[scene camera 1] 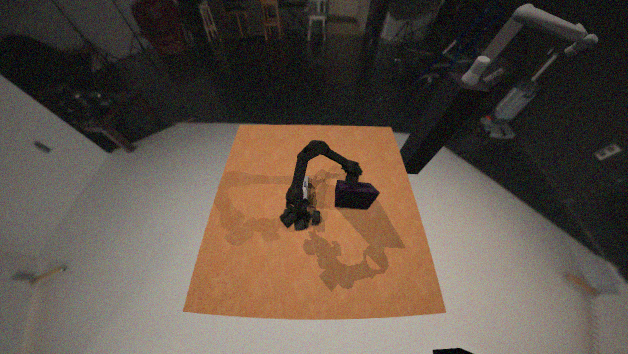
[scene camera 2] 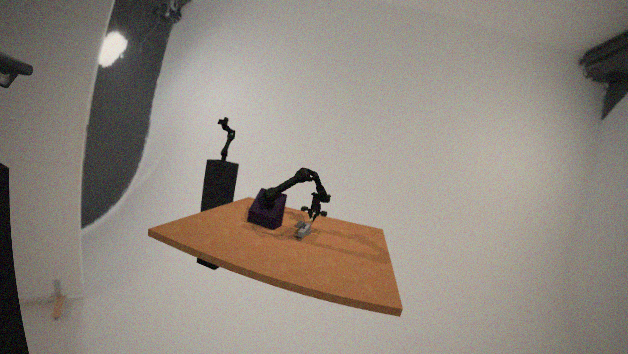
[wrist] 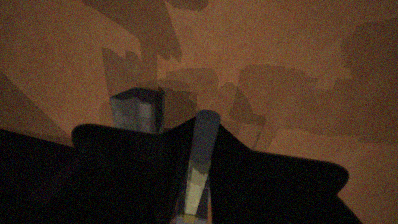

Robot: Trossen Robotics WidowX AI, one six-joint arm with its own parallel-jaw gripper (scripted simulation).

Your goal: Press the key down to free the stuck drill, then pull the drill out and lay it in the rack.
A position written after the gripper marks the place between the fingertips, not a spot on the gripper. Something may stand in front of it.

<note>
The gripper (wrist: 204, 122) carries a drill.
</note>
